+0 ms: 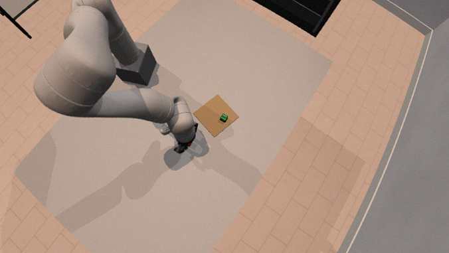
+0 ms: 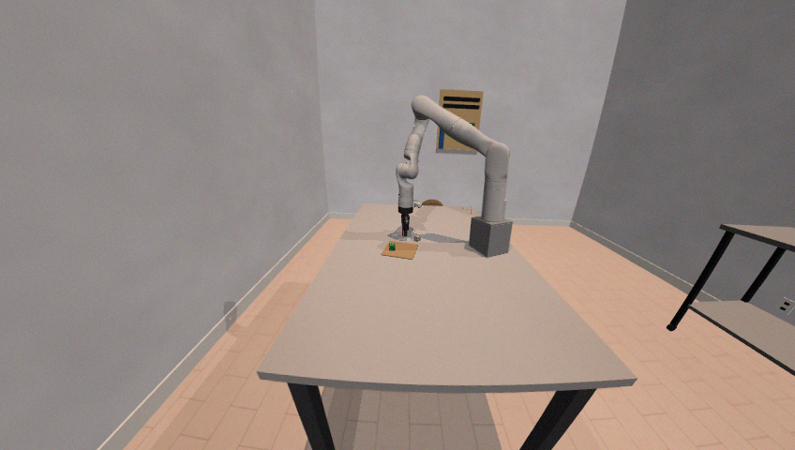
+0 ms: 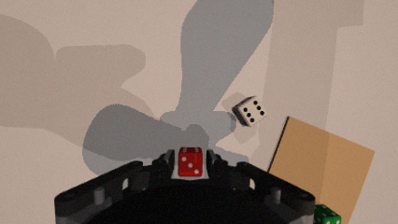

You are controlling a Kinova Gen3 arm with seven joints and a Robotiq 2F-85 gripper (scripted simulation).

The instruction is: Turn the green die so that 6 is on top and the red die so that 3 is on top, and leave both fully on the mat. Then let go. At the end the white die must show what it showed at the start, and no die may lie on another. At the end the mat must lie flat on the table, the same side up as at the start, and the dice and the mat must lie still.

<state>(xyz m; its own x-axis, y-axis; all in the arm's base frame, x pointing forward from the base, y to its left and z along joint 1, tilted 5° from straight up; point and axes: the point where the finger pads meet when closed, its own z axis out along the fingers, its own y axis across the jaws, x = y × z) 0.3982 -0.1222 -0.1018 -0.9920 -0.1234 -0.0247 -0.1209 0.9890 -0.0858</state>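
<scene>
My hand is 10 mm above the red die. The rest, counted from my hand: white die: 60 mm to the left, 60 mm behind, 10 mm below; then green die: 170 mm to the left, 50 mm ahead; then tan mat: 170 mm to the left, 20 mm below, 20 mm ahead.
</scene>
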